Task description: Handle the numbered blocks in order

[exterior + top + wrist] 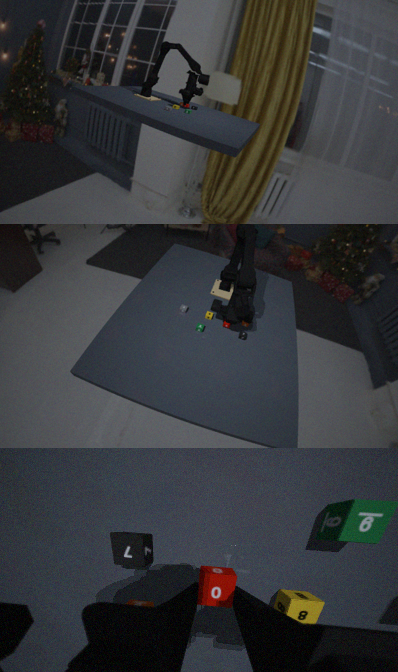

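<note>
Now: the red block right at my gripper tip. The rest, counted from my gripper tip: dark block: 90 mm to the left, 40 mm ahead, 10 mm below; then yellow block: 90 mm to the right, 30 mm behind, 10 mm below; then orange block: 100 mm to the left, 50 mm behind, 10 mm below.
</note>
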